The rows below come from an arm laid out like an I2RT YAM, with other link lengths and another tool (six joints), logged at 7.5 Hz.
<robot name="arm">
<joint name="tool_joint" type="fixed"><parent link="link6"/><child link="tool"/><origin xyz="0.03 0.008 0.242" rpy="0 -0.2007 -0.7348"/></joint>
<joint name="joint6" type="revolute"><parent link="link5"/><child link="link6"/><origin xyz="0.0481 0 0.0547" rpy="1.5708 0 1.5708"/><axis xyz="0 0 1"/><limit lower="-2.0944" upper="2.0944"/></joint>
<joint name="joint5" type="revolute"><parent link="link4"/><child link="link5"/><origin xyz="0.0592 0.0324 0.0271" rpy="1.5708 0 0"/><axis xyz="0 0 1"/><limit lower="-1.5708" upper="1.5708"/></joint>
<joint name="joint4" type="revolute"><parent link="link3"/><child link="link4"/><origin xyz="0.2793 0.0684 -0.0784" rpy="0 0 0"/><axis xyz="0 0 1"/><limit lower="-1.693" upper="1.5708"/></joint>
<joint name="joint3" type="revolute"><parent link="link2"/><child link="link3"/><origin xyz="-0.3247 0 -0.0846" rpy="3.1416 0 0"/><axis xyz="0 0 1"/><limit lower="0" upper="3.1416"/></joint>
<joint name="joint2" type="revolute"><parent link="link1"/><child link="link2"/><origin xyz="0.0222 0.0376 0.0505" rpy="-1.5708 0 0"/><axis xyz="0 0 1"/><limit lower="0" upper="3.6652"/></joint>
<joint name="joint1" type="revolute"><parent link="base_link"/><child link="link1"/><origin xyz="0 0 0.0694" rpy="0 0 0"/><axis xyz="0 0 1"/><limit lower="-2.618" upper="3.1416"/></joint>
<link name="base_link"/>
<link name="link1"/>
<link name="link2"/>
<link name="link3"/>
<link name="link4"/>
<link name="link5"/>
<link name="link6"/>
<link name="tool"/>
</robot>
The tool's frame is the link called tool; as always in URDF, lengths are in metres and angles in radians.
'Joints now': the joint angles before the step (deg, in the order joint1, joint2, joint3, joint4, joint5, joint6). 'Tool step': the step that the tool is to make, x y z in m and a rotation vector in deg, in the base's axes. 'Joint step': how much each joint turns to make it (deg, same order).
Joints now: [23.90, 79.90, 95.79, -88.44, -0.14, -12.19]
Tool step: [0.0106, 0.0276, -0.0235, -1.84, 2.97, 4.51]
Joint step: [3.96, 5.06, -0.11, 1.70, 0.20, -0.63]
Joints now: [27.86, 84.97, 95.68, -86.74, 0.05, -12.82]
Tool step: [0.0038, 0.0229, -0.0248, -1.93, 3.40, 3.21]
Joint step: [3.21, 4.86, -0.01, 0.96, 0.01, -0.01]
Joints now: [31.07, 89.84, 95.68, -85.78, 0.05, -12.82]
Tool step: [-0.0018, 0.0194, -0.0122, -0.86, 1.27, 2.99]
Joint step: [3.01, 2.32, -0.01, 0.80, 0.04, 0.01]
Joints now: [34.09, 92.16, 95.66, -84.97, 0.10, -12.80]
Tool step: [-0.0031, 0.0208, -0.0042, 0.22, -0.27, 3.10]
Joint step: [3.12, 0.84, -0.02, 1.21, -0.02, 0.03]
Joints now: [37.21, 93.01, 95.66, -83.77, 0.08, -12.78]
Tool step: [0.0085, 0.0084, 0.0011, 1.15, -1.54, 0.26]
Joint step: [0.26, 0.00, -0.03, 1.95, 0.02, 0.00]
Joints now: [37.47, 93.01, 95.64, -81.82, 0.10, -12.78]
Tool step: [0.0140, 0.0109, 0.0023, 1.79, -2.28, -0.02]
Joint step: [0.00, 0.03, -0.03, 2.95, -0.03, 0.02]
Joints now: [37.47, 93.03, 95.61, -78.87, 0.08, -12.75]
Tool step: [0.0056, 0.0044, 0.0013, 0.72, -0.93, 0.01]
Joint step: [0.01, 0.01, 0.01, 1.18, -0.01, 0.00]
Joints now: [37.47, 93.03, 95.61, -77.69, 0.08, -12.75]
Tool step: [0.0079, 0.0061, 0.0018, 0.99, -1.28, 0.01]
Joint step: [0.00, 0.04, 0.00, 1.66, -0.01, -0.01]
